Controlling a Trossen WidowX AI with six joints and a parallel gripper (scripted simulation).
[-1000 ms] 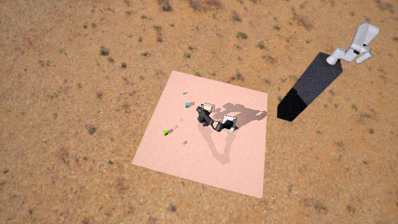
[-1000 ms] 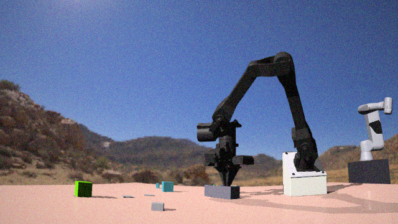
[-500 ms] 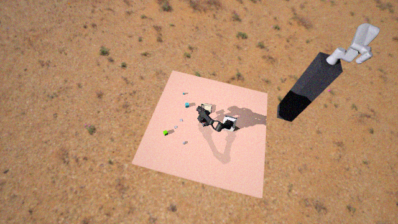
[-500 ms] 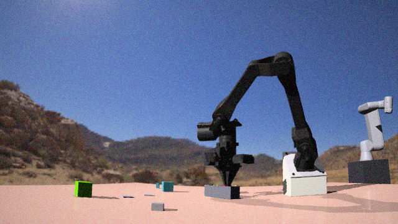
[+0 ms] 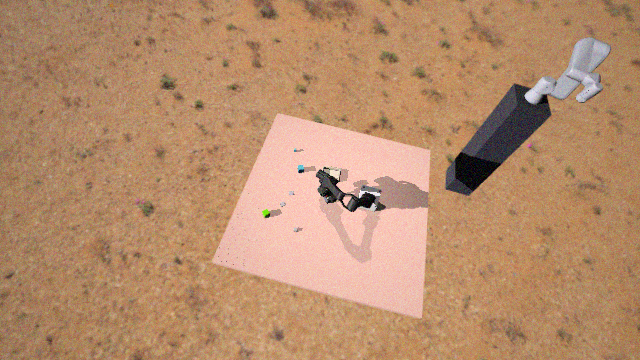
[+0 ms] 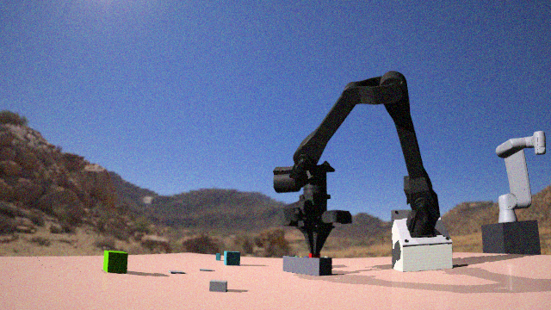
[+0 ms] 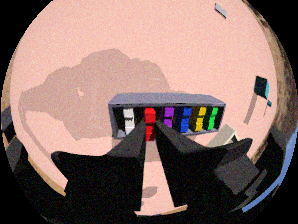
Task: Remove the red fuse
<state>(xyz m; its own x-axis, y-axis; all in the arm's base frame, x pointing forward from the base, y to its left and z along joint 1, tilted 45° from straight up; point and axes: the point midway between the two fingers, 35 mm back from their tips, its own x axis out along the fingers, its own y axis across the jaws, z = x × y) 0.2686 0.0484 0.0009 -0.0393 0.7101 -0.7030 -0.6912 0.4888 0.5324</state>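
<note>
The tray is 200 mm to the right of my gripper tip, 40 mm below it and 30 mm ahead of it. The rest, counted from my gripper tip: teal cube 250 mm ahead, 160 mm to the right, 20 mm below; small grey cube 300 mm to the left, 130 mm ahead, 40 mm below; red fuse 10 mm below.
</note>
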